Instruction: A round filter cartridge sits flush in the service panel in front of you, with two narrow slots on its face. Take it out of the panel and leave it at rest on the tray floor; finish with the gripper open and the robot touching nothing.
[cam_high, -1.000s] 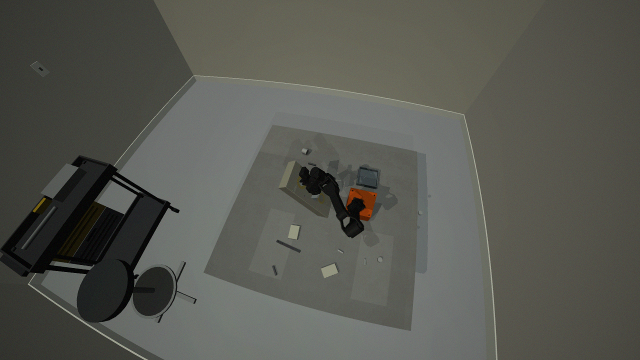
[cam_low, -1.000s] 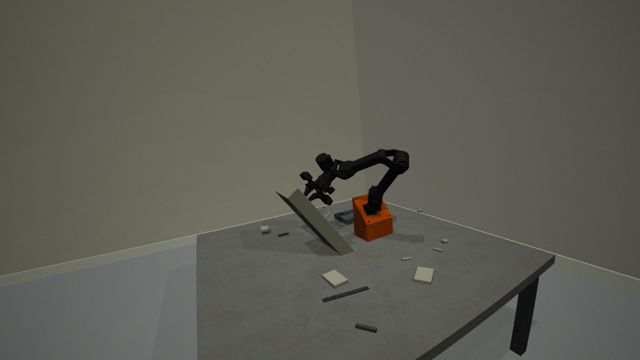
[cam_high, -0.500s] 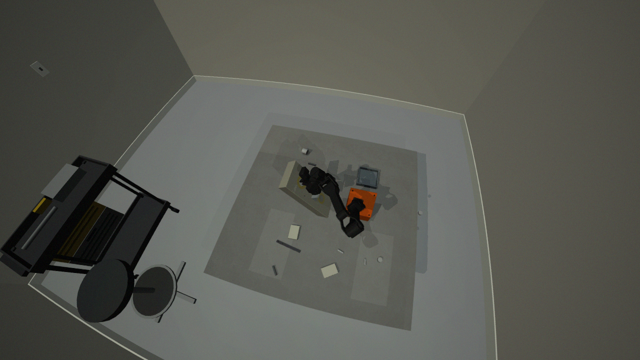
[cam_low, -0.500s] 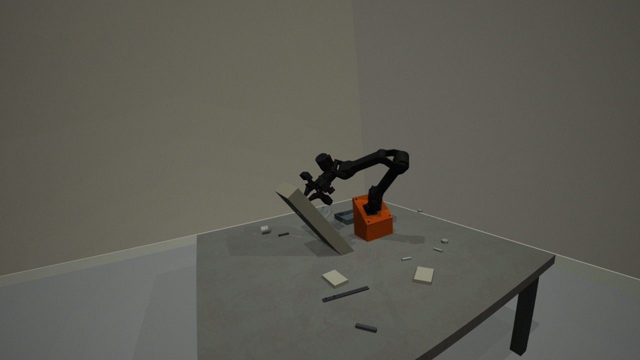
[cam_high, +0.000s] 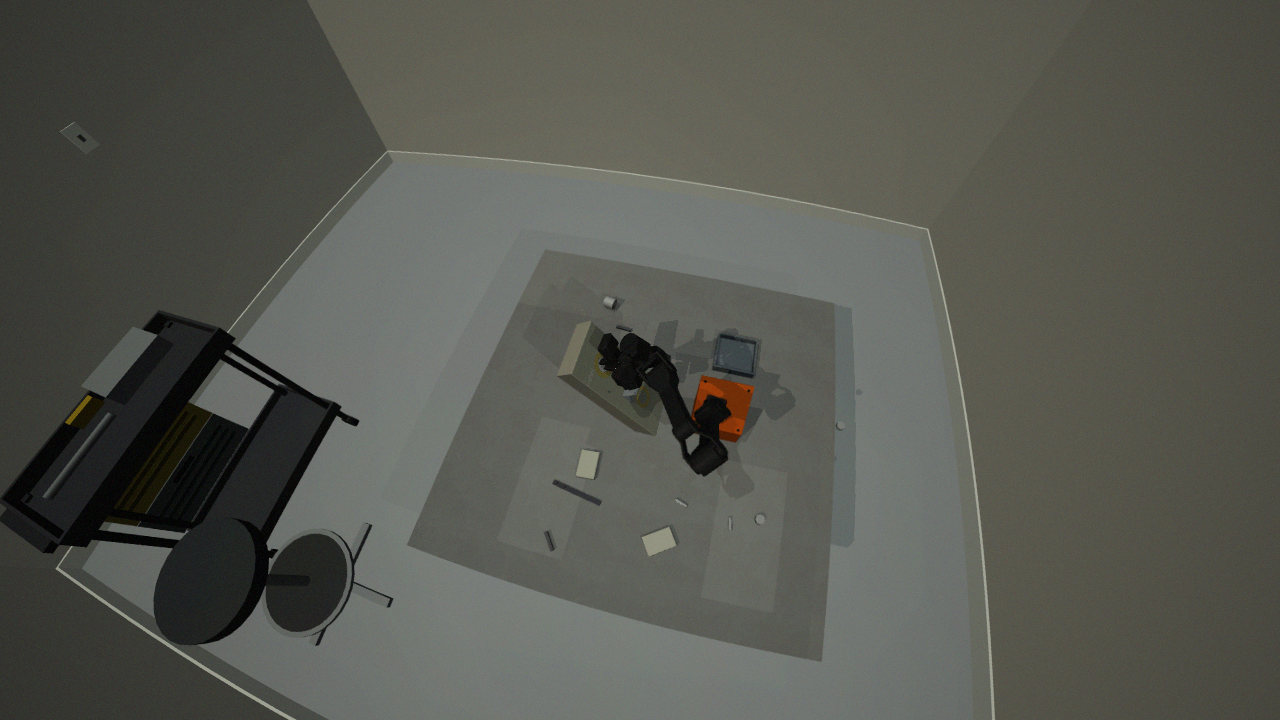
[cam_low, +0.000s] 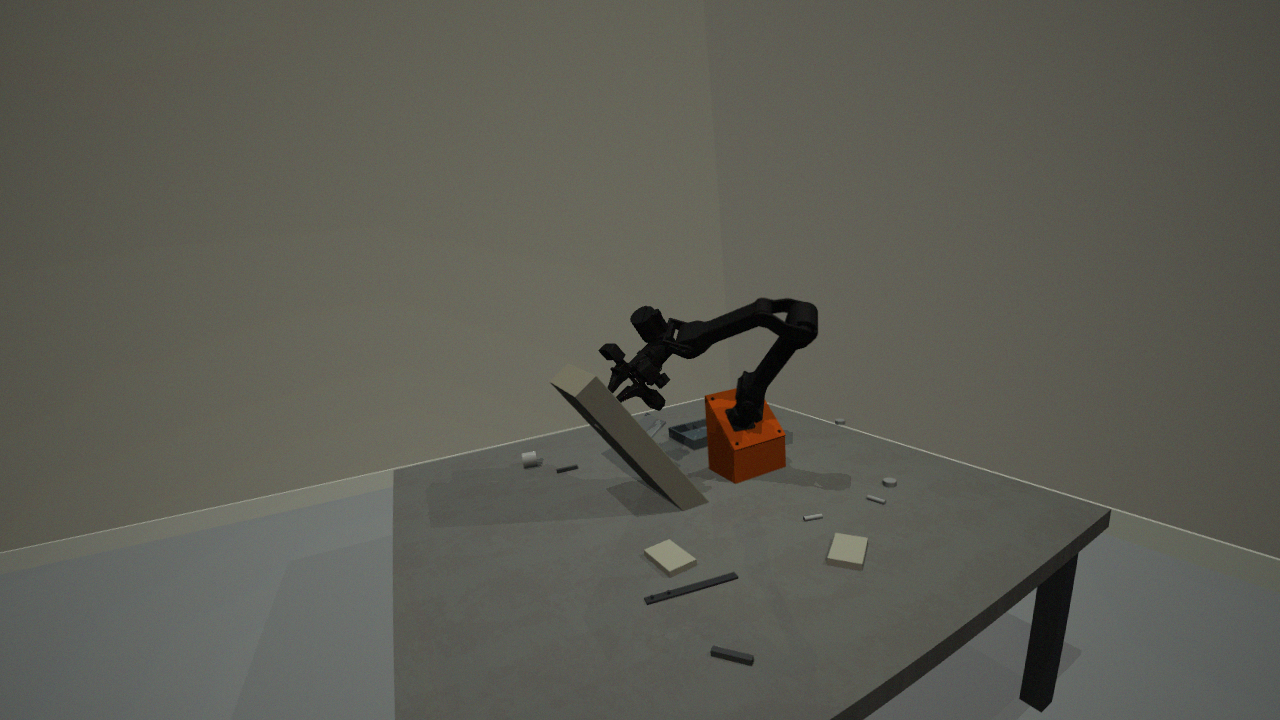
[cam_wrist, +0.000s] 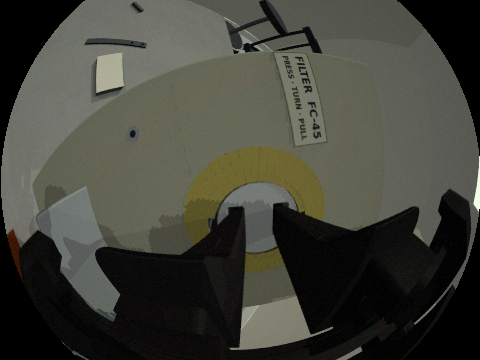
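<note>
Now: gripper tip 4 cm past the beige service panel and 8 cm above it. Round my gripper tip: round filter cartridge 1 cm ahead, 1 cm below; then grey tray 40 cm behind, 31 cm to the right, 25 cm below.
</note>
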